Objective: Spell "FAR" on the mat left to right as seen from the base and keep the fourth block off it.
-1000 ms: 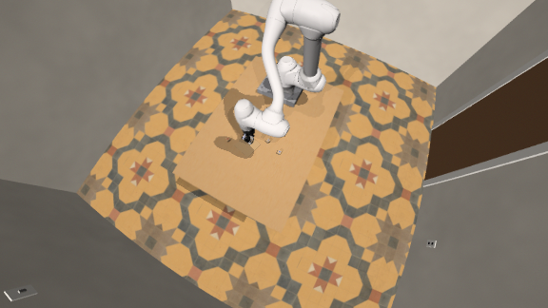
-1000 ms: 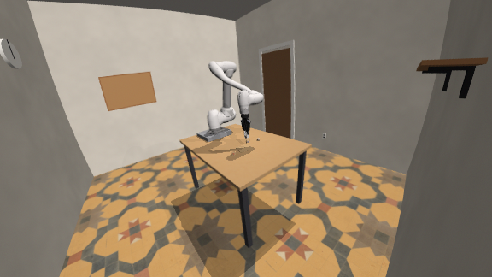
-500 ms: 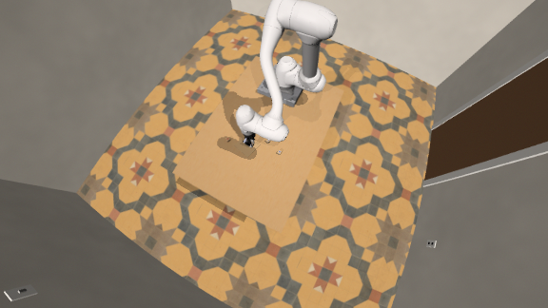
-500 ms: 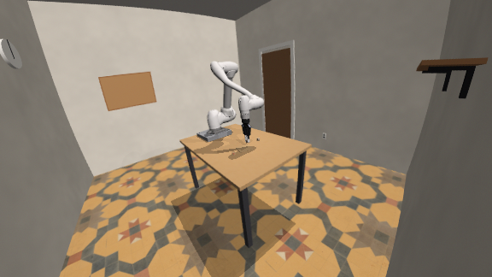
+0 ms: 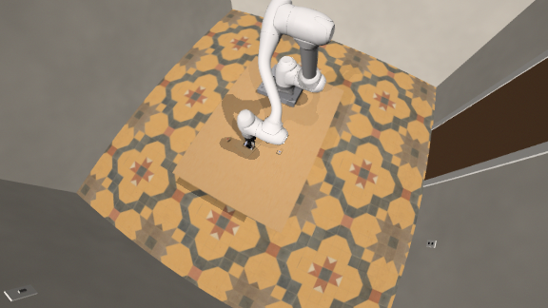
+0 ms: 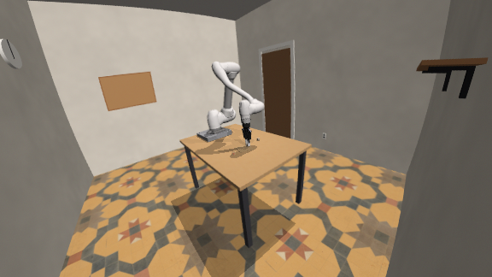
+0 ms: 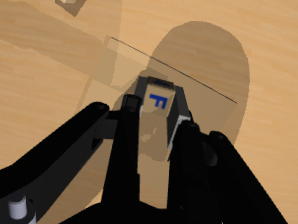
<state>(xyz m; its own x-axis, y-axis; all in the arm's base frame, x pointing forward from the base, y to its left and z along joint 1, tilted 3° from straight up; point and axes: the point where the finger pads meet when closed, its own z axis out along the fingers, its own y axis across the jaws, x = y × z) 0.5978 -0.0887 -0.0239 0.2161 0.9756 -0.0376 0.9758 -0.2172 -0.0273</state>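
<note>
Right now my hand is 50 mm above the tan mat, 40 mm to the left of it and 10 mm past it. Round my hand: R block: 200 mm to the right, 40 mm below, 10 mm behind.
</note>
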